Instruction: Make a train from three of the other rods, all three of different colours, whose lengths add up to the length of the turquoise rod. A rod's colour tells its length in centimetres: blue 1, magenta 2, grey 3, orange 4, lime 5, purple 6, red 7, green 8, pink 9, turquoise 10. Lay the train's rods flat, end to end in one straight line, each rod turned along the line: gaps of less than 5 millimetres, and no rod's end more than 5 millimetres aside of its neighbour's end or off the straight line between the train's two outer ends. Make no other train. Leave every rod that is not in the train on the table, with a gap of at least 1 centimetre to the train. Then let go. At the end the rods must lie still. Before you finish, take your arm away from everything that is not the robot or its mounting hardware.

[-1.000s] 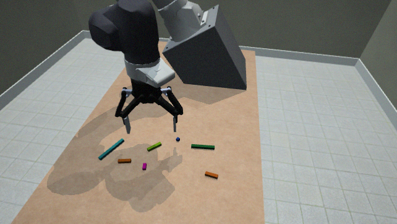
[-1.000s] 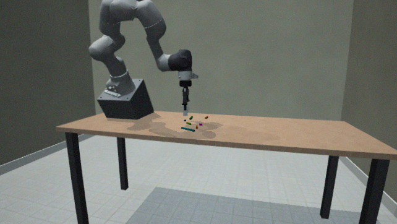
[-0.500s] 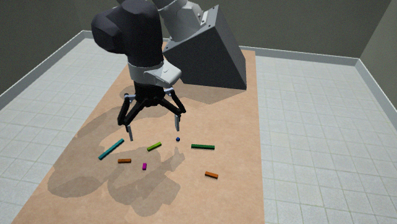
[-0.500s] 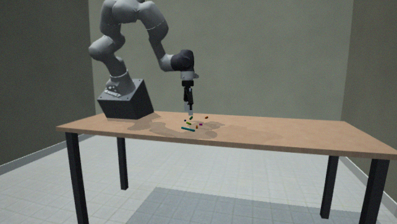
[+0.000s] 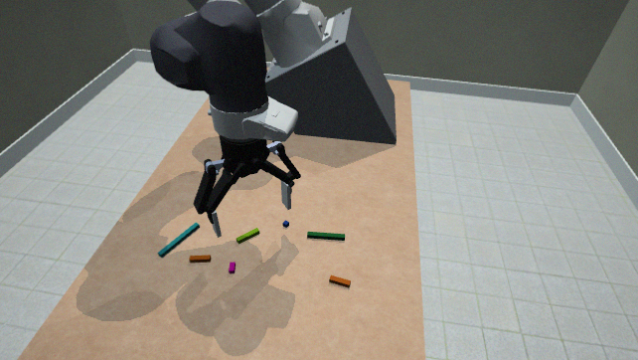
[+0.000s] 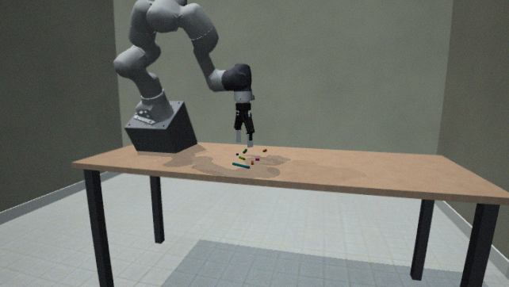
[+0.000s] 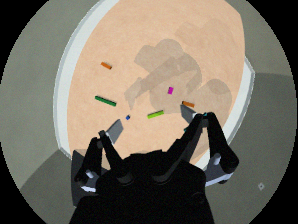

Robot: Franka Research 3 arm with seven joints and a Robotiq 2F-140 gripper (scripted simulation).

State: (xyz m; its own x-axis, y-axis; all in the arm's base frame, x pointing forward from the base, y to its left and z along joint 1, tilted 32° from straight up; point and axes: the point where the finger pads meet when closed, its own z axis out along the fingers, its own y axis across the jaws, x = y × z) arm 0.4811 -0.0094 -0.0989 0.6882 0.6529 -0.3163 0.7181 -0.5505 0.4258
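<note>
The blue rod lies 8 cm below my hand, 6 cm behind it and 5 cm to the left of it. Also, from my hand: green rod: 14 cm to the left, 8 cm below, 5 cm behind; magenta rod: 8 cm below, 8 cm ahead, 2 cm to the right; lime rod: 8 cm below, 2 cm to the right.
</note>
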